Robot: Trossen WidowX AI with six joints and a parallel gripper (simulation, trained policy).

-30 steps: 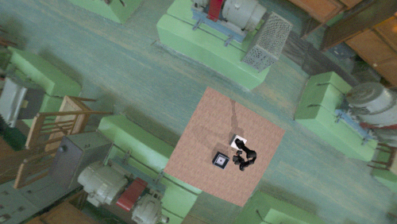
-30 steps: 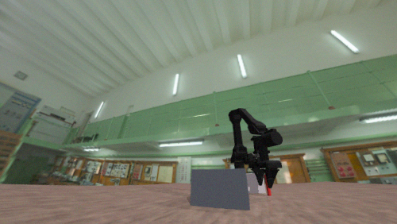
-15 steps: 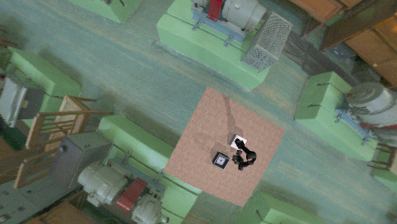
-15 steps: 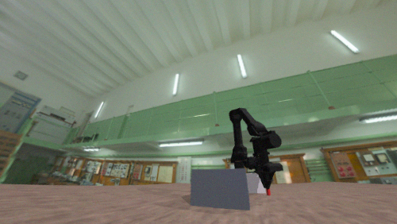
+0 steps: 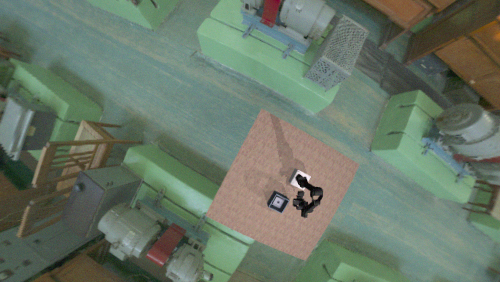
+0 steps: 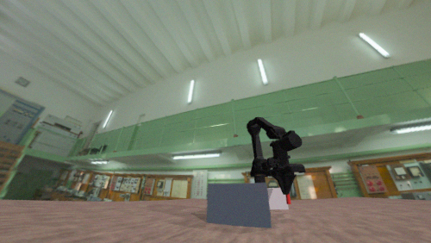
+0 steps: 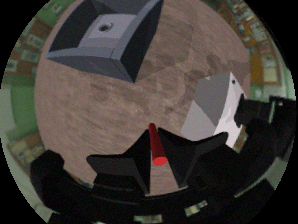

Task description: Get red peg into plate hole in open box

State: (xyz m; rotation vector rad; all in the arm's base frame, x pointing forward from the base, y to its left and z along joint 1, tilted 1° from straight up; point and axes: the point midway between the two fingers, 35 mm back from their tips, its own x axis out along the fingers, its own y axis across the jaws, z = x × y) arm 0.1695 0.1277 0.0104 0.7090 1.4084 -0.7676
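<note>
Right now my gripper tip is 16 cm short of the dark box, 12 cm to the left of it and 4 cm above it. Also, from my gripper tip: red peg (1 cm to the left, 1 cm above).
</note>
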